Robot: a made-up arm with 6 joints.
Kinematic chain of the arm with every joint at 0, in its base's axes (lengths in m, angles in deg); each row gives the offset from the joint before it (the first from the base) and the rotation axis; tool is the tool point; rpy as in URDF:
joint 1: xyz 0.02 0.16 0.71 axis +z
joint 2: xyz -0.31 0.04 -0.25 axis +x
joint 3: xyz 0 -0.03 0.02 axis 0.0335 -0.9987 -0.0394
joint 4: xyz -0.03 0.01 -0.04 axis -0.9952 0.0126 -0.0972
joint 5: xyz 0.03 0 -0.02 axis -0.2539 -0.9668 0.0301
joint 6: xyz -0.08 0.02 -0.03 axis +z
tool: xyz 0.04 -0.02 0.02 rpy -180 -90 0
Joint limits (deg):
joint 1: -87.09..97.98
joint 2: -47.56..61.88
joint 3: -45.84..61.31
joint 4: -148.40..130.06
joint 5: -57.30..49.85
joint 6: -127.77..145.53
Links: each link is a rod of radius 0.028 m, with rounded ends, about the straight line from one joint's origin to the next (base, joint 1, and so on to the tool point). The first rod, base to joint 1, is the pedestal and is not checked.
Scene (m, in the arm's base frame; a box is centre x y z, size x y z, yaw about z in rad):
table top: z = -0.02
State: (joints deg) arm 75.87 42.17 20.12 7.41 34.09 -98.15
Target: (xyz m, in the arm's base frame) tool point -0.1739 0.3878 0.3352
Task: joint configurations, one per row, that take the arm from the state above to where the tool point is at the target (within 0.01 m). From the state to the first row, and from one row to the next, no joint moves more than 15 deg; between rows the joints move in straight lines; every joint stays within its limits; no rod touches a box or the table.
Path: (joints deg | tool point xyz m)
1: 61.21 43.27 22.63 6.88 36.34 -100.11 | -0.2213 -0.0944 0.3336
2: 46.55 44.37 25.15 6.34 38.59 -102.07 | -0.2754 -0.0141 0.3321
3: 31.88 45.47 27.66 5.81 40.84 -104.03 | -0.3041 0.0762 0.3313
4: 17.22 46.58 30.18 5.27 43.10 -105.99 | -0.3061 0.1688 0.3312
5: 2.56 47.68 32.69 4.74 45.35 -107.95 | -0.2827 0.2558 0.3318
6: -12.10 48.78 35.21 4.20 47.60 -109.91 | -0.2369 0.3306 0.3332
7: -26.77 49.88 37.72 3.67 49.85 -111.87 | -0.1739 0.3878 0.3352

